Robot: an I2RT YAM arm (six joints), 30 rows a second.
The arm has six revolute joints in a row. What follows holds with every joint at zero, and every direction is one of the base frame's.
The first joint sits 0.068 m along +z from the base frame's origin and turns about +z.
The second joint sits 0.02 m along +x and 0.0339 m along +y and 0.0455 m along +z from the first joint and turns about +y.
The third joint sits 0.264 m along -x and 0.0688 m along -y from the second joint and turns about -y.
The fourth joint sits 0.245 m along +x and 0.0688 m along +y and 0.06 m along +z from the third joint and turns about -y.
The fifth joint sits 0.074 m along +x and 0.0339 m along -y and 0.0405 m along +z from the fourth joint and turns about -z.
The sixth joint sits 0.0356 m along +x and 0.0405 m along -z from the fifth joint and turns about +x.
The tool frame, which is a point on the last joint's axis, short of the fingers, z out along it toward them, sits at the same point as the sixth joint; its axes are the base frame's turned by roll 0, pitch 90 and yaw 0 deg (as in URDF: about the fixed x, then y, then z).
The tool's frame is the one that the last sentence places.
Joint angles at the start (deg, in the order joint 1, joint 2, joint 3, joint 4, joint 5, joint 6): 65.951 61.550 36.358 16.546 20.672 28.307
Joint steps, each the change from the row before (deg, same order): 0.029 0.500 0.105 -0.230 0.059 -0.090; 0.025 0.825 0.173 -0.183 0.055 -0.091; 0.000 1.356 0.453 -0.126 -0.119 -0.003; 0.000 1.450 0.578 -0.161 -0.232 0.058; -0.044 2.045 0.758 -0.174 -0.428 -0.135; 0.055 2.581 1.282 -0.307 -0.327 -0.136; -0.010 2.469 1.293 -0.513 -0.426 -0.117; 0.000 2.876 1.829 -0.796 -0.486 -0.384; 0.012 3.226 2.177 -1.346 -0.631 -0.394; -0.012 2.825 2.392 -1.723 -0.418 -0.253
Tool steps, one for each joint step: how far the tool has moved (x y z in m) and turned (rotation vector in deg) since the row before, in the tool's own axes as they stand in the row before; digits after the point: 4 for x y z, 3 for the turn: 0.0017 -0.0001 0.0016 0.303 0.499 -0.315; 0.0024 -0.0001 0.0027 0.395 0.673 -0.391; 0.0028 0.0005 0.0045 0.349 0.905 -0.367; 0.0025 0.0009 0.0049 0.252 0.962 -0.305; 0.0038 0.0009 0.0070 0.308 1.394 -0.631; 0.0035 0.0023 0.0088 0.371 1.508 -0.694; 0.0034 0.0020 0.0087 0.376 1.603 -0.677; 0.0026 0.0030 0.0103 0.377 1.769 -0.984; 0.0033 0.0034 0.0118 0.467 2.313 -1.156; 0.0010 0.0036 0.0106 0.565 2.015 -0.912
